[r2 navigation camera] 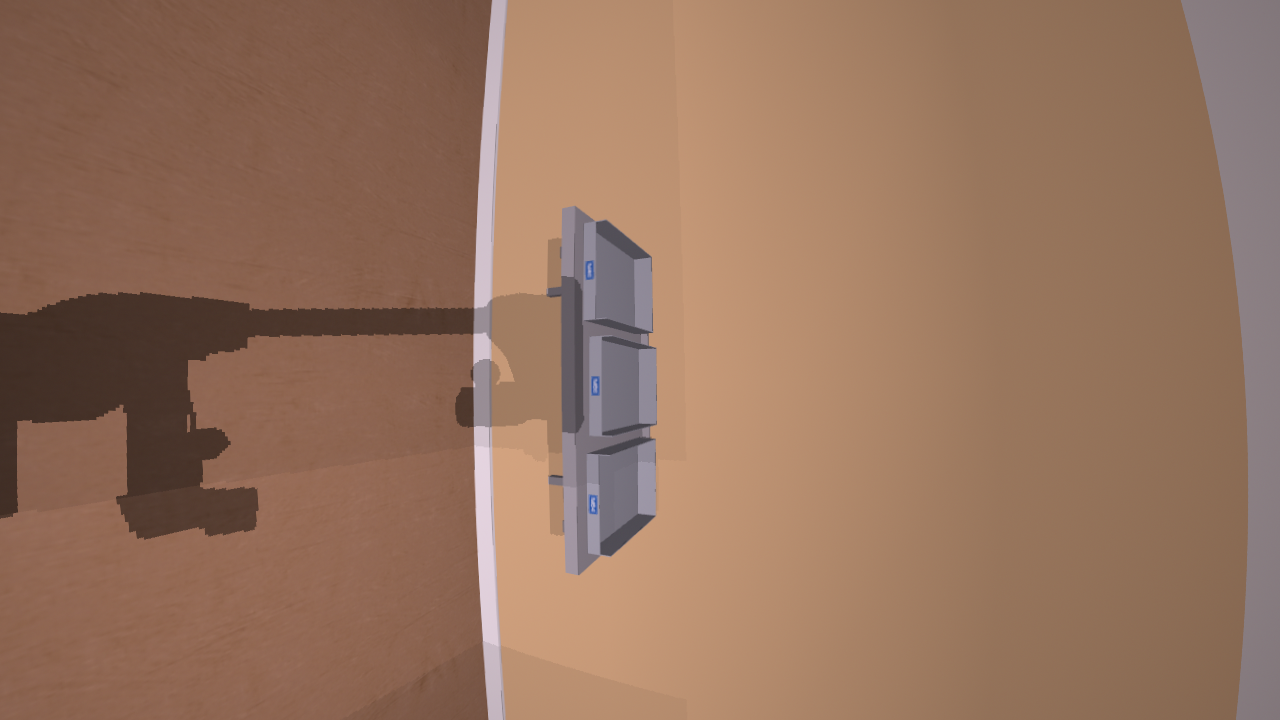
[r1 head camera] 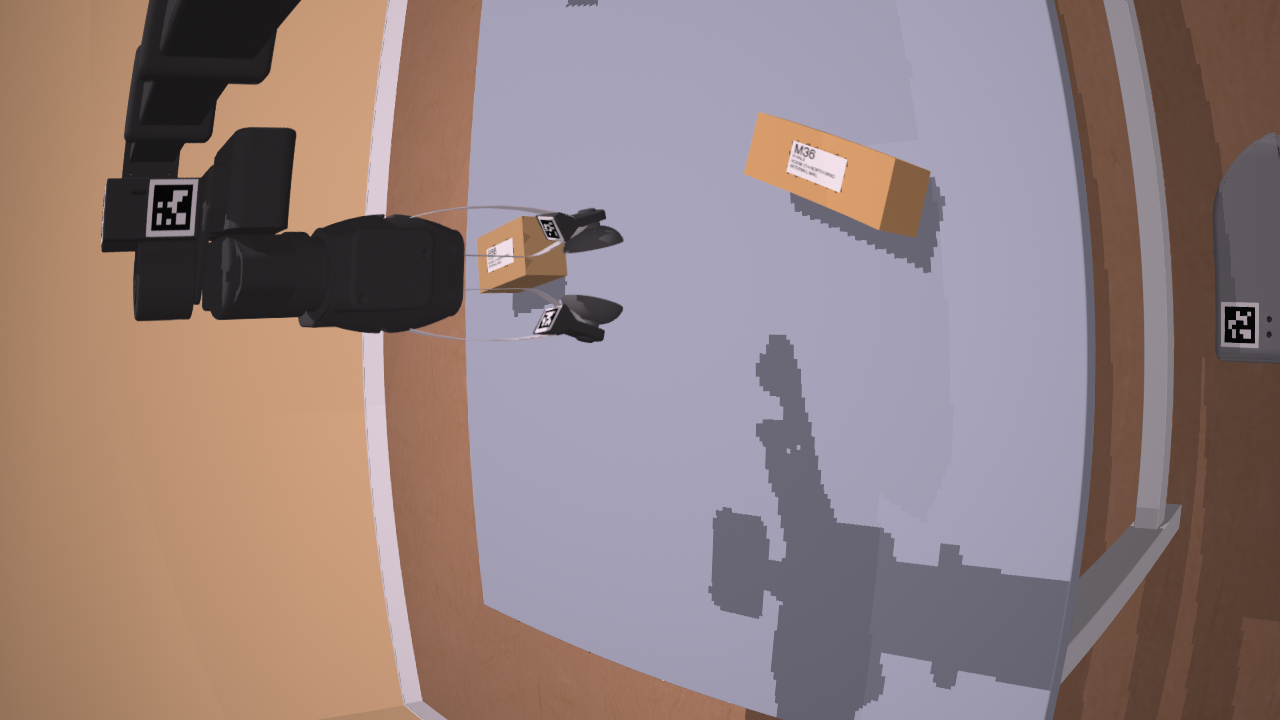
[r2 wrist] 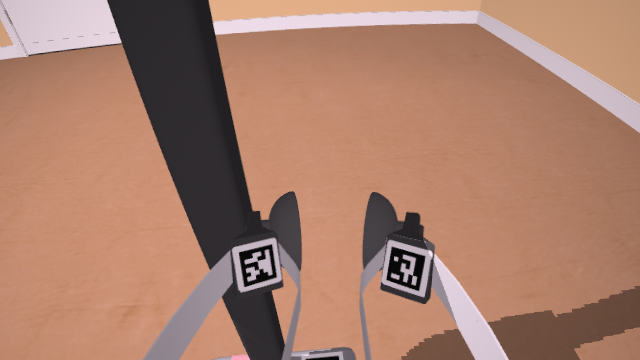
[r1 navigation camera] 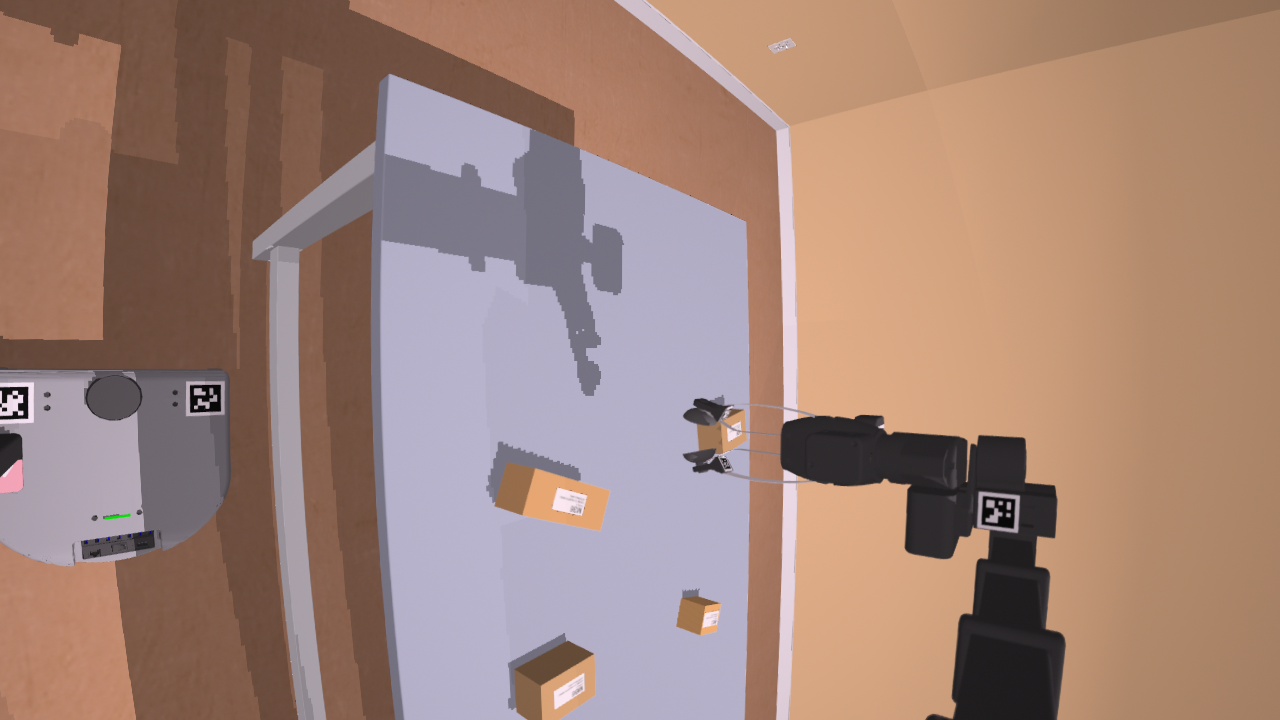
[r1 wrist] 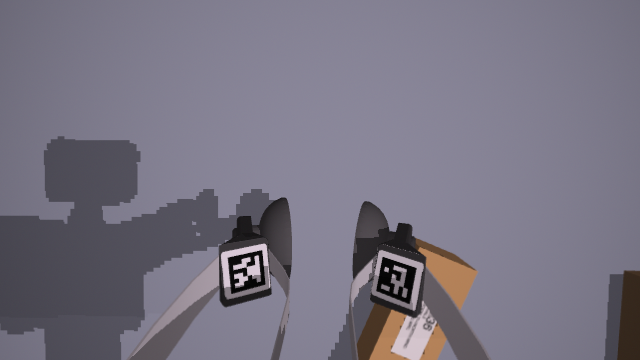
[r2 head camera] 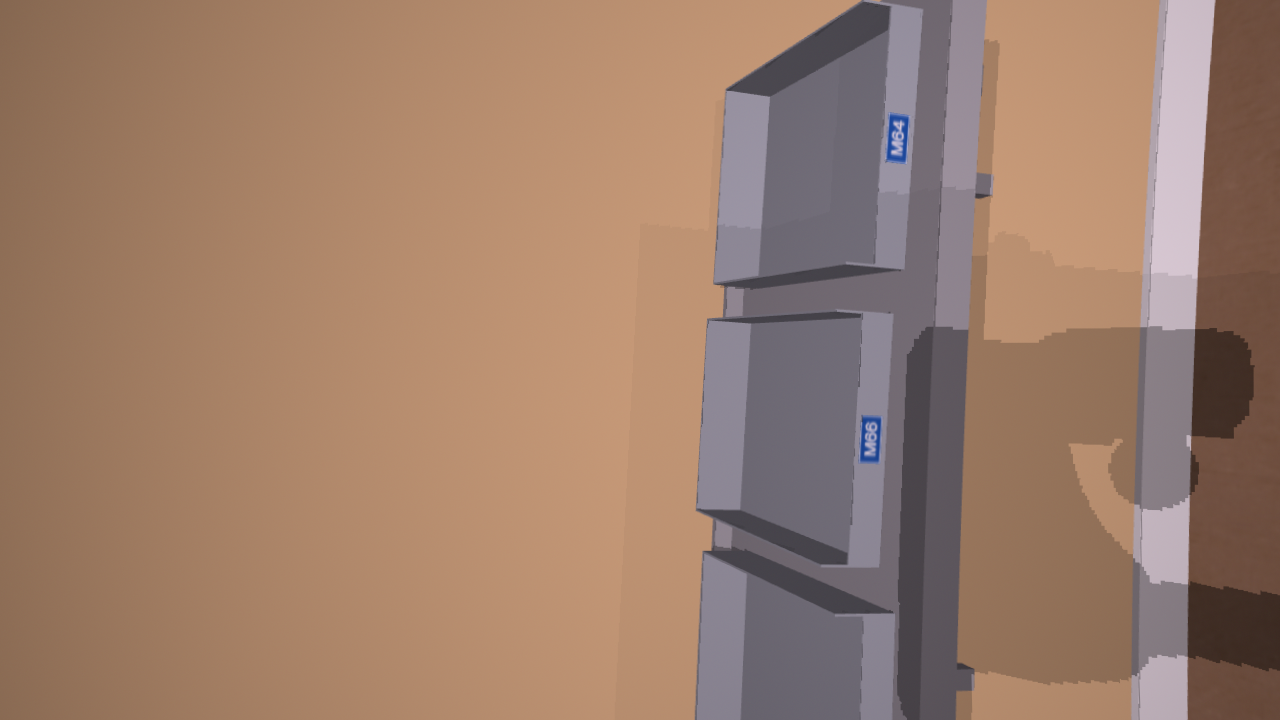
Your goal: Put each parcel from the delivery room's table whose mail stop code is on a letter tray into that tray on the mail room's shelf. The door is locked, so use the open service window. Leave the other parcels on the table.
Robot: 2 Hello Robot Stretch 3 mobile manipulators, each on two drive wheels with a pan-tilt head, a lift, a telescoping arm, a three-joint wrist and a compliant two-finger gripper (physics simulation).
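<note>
Parcel M36 (r1 head camera: pixel 819 170) (r1 navigation camera: pixel 541 492) (r1 wrist: pixel 450 285) lies on the delivery table (r1 head camera: pixel 680 447) (r1 navigation camera: pixel 447 358). A small parcel (r1 head camera: pixel 544 253) (r1 navigation camera: pixel 709 438), its code unclear, shows behind r1's fingers. Another small parcel (r1 navigation camera: pixel 692 614) and a larger one (r1 navigation camera: pixel 535 685) lie farther along; their codes are unreadable. r1's gripper (r1 head camera: pixel 601 273) (r1 navigation camera: pixel 694 438) (r1 wrist: pixel 322 240) is open above the table, nothing between its fingers. Tray M64 (r2 head camera: pixel 895 223) (r2 navigation camera: pixel 593 537), tray M66 (r2 head camera: pixel 872 376) (r2 navigation camera: pixel 597 416) and a third tray (r2 head camera: pixel 877 671) (r2 navigation camera: pixel 589 304), code unreadable, stand empty on the shelf (r2 head camera: pixel 921 295) (r2 navigation camera: pixel 571 241). r2's gripper (r2 wrist: pixel 332 230) is open and empty.
r1's base (r1 head camera: pixel 1244 250) (r1 navigation camera: pixel 179 456) stands beside the table's long edge; a wall (r1 head camera: pixel 268 492) (r1 navigation camera: pixel 1074 268) runs along the opposite side. r2's dark mast (r2 wrist: pixel 175 100) crosses the r2 wrist view, with a white door (r2 wrist: pixel 65 20) behind it. The service window does not show.
</note>
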